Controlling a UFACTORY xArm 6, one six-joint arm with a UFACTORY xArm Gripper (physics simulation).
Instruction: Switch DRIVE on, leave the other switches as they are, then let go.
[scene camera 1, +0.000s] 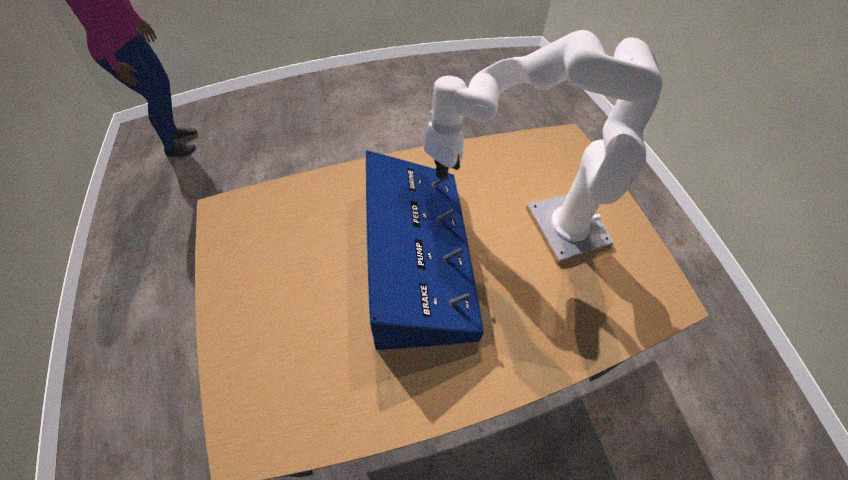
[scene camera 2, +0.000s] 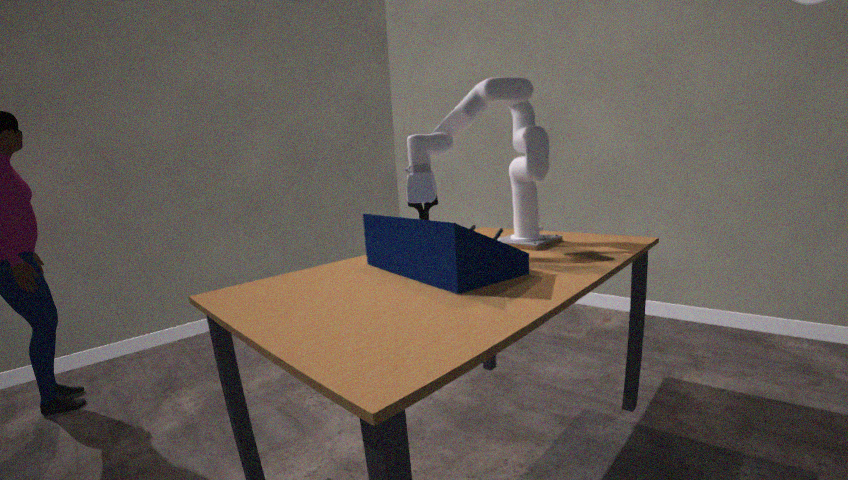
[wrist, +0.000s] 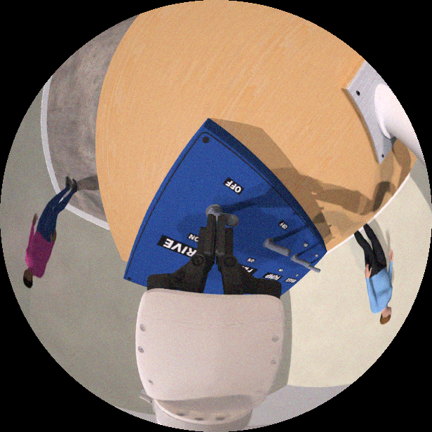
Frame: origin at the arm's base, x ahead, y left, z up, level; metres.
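Where they show: gripper, between the fingertips: (scene camera 1: 441, 175); arm's base, origin of its link: (scene camera 1: 570, 224) (scene camera 2: 526, 238).
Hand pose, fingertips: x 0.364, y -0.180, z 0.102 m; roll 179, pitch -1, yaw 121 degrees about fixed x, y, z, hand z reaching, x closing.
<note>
Each offset is from my fingertips to the top centre of the thing. Level surfaces: height alone.
The blue switch panel (scene camera 1: 392, 237) (scene camera 2: 410, 249) (wrist: 175, 200) slopes on the table. The grey DRIVE lever {dx +0.002, dy +0.008, dz +0.007 m} (scene camera 1: 436, 184) (wrist: 231, 220) leans toward its OFF label (wrist: 233, 186). My gripper (scene camera 1: 440, 177) (wrist: 216, 222) is shut and empty, with its fingertips right at the DRIVE lever; they hide part of it in the wrist view, and I cannot tell whether they touch it. In scene camera 2 the fingertips are behind the panel's top edge. The FEED lever {dx +0.022, dy +0.126, dz +0.007 m} (scene camera 1: 445, 217) (wrist: 276, 246), PUMP lever {dx +0.041, dy +0.245, dz +0.007 m} (scene camera 1: 452, 256) (wrist: 305, 263) and BRAKE lever {dx +0.061, dy +0.363, dz +0.007 m} (scene camera 1: 459, 300) all lean toward OFF.
The wooden table {dz -0.123 m} (scene camera 1: 267, 297) (scene camera 2: 333, 333) (wrist: 240, 65) carries the panel and my arm's base plate (scene camera 1: 544, 226) (wrist: 360, 110). A person in a pink top (scene camera 1: 113, 29) (scene camera 2: 14, 208) (wrist: 40, 250) stands beyond the table. Another person in light blue (wrist: 380, 285) shows in the wrist view.
</note>
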